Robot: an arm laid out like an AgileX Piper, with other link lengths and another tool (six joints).
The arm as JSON. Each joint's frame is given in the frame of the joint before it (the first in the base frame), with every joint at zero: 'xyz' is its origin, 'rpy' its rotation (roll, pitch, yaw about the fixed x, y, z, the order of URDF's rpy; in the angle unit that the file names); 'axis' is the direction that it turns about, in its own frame. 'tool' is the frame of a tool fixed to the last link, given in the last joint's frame.
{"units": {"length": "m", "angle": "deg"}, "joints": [
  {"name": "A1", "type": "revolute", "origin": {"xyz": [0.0, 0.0, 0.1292], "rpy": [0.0, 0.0, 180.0]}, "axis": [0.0, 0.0, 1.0]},
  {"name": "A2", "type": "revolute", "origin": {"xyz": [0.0, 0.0, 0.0], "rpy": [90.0, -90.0, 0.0]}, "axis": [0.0, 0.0, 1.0]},
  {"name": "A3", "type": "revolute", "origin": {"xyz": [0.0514, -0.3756, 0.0], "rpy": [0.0, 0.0, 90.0]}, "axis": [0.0, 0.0, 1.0]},
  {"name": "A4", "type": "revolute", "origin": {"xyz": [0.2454, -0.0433, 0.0], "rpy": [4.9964, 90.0, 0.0]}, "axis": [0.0, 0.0, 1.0]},
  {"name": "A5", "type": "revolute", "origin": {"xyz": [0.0, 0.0, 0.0], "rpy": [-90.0, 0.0, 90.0]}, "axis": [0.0, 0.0, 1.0]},
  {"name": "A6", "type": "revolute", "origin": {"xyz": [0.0, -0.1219, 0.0], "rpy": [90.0, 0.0, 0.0]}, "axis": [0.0, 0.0, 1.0]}
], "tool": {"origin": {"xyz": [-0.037, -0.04, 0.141], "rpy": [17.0, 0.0, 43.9]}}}
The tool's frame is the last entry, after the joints.
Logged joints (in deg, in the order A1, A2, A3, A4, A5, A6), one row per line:
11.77, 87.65, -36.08, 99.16, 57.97, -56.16
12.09, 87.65, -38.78, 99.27, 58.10, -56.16
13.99, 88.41, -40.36, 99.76, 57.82, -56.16
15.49, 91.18, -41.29, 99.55, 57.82, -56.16
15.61, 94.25, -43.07, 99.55, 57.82, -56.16
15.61, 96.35, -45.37, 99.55, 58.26, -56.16
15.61, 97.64, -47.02, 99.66, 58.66, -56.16
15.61, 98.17, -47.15, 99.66, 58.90, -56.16
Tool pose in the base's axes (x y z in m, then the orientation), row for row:
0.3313, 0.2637, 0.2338, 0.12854, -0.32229, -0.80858, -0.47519
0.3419, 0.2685, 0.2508, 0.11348, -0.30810, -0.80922, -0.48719
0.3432, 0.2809, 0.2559, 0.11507, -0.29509, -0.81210, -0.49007
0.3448, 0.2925, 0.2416, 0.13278, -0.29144, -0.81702, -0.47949
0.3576, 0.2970, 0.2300, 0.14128, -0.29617, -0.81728, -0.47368
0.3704, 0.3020, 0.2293, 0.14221, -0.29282, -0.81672, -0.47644
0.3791, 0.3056, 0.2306, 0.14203, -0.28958, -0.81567, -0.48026
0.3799, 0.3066, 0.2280, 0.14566, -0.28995, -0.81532, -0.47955
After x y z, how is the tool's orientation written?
As a quaternion, w x y z.
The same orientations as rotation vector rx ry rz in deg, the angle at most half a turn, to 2 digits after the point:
-53.70, -134.72, -79.17
-51.78, -135.99, -81.87
-49.55, -136.35, -82.28
-48.44, -135.80, -79.70
-48.99, -135.19, -78.35
-48.41, -135.03, -78.77
-47.88, -134.87, -79.41
-47.84, -134.53, -79.13

